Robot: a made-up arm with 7 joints.
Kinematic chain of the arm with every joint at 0, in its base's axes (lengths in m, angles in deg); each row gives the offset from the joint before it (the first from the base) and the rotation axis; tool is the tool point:
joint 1: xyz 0 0 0 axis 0 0.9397 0.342
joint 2: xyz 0 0 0 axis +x
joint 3: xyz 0 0 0 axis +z
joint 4: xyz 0.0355 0 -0.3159 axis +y
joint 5: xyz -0.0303 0 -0.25 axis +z
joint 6: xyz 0 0 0 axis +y
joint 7: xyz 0 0 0 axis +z
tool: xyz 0 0 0
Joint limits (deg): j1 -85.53..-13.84 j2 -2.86..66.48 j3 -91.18..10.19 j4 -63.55..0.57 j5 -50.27..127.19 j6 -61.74..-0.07 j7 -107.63..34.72
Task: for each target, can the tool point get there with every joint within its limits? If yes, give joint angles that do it. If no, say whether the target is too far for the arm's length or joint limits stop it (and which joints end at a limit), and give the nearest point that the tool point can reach.
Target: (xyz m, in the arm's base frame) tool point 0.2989 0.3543 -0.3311
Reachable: yes | joints -32.44 47.79 -68.03 -11.22 59.39 -56.20 -53.14
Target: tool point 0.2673 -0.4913 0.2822
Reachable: no: too far | nearest point 0.3888 -0.3312 0.0777 | short by 0.287 m
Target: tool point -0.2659 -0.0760 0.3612
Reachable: no: joint limits stop it (at a limit: joint 1, joint 2, joint 3, joint 4) | nearest point 0.2993 0.2628 0.3290 | short by 0.660 m
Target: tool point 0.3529 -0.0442 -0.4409
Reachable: yes | joints -33.29 8.97 -49.20 -25.59 69.09 -49.22 -7.12
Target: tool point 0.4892 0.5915 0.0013
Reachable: no: too far | nearest point 0.3631 0.4390 0.0010 | short by 0.198 m
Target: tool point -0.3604 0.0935 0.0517
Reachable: no: joint limits stop it (at a limit: joint 1, joint 2, joint 3, joint 4) | nearest point 0.0936 0.5136 -0.2175 | short by 0.675 m
